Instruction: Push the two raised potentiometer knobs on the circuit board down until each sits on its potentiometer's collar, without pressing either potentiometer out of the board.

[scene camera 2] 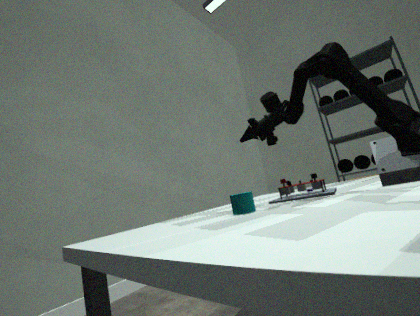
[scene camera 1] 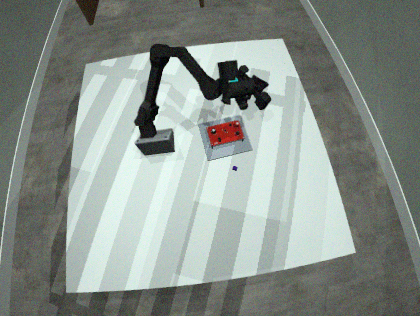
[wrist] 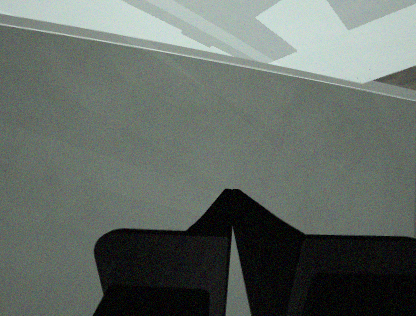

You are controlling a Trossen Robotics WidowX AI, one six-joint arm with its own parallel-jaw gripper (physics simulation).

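Seen in the pictures: gripper, fingertip midpoint: (scene camera 2: 240,141) (scene camera 1: 268,84) (wrist: 231,196); arm's base at its link origin: (scene camera 2: 413,146) (scene camera 1: 148,135).
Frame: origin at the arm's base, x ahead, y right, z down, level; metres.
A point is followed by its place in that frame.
Observation:
The red circuit board (scene camera 1: 225,135) @[z 0.044, x 0.352, y -0.010 m] (scene camera 2: 301,185) stands on a grey plate (scene camera 1: 231,153) @[z 0.086, x 0.378, y 0.065 m] (scene camera 2: 303,196) @[z 0.086, x 0.318, y -0.110 m]. In scene camera 2 a red knob (scene camera 2: 283,181) @[z 0.023, x 0.402, y -0.063 m] and a dark knob (scene camera 2: 314,176) @[z 0.027, x 0.292, y -0.033 m] stand above the board's top; how far each is from its collar is too small to tell. In scene camera 1 they are tiny, light-topped spots. My gripper (scene camera 1: 267,83) @[z -0.176, x 0.519, y -0.125 m] (scene camera 2: 241,140) @[z -0.176, x 0.519, y -0.125 m] (wrist: 231,196) @[z -0.176, x 0.519, y -0.125 m] is shut and empty, with its fingertips together. It is high in the air, off to the side of the board and touching nothing. The board and knobs do not show in the wrist view.
A teal cylinder (scene camera 1: 233,80) @[z 0.033, x 0.411, y -0.327 m] (scene camera 2: 243,203) @[z 0.063, x 0.402, y -0.334 m] stands on the white table (scene camera 1: 150,240) @[z 0.094, x 0.009, y 0.453 m] (scene camera 2: 210,250) @[z 0.094, x 0.231, y -0.637 m], mostly hidden under the arm in scene camera 1. A small purple cube (scene camera 1: 235,168) @[z 0.079, x 0.391, y 0.142 m] lies near the plate. The arm's base (scene camera 1: 156,143) @[z -0.025, x 0.048, y 0.051 m] is to the plate's left. A shelf rack (scene camera 2: 325,126) stands behind.

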